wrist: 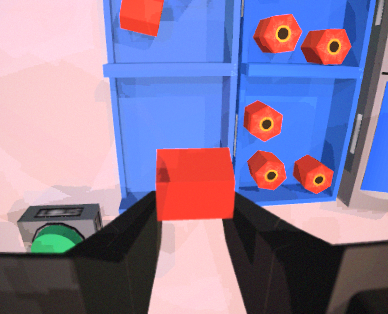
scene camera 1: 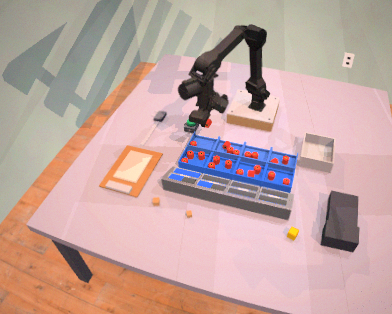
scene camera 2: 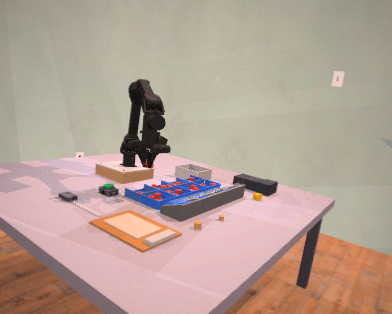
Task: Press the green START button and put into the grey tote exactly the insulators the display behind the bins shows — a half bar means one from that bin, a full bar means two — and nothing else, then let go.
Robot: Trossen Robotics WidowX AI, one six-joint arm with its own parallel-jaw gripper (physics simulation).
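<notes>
My gripper (scene camera 1: 205, 121) (scene camera 2: 148, 163) (wrist: 191, 199) is shut on a red insulator (wrist: 195, 167), raised between the blue bins (scene camera 1: 294, 172) (scene camera 2: 140, 198) (wrist: 170, 70) and the arm's base, near the green START button (scene camera 1: 190, 122) (scene camera 2: 108, 186) (wrist: 54, 241). Scene camera 1 shows one insulator (scene camera 1: 193, 143) in the back-left bin; red insulators lie in the other bins. The display (scene camera 1: 240, 200) (scene camera 2: 200, 205) shows blue bars in its two left windows, the second about half; the first's exact length is unclear. The two right windows show no blue. The grey tote (scene camera 1: 316, 163) (scene camera 2: 200, 174) shows no insulator.
A dark block (scene camera 1: 341, 220) (scene camera 2: 255, 184) stands at the right. A yellow cube (scene camera 1: 293, 233) (scene camera 2: 257, 197) and two small orange cubes (scene camera 1: 156, 201) (scene camera 1: 188, 214) lie before the display. An orange board (scene camera 1: 106, 181) (scene camera 2: 142, 245) and a dark-headed tool (scene camera 1: 160, 116) (scene camera 2: 68, 196) lie left.
</notes>
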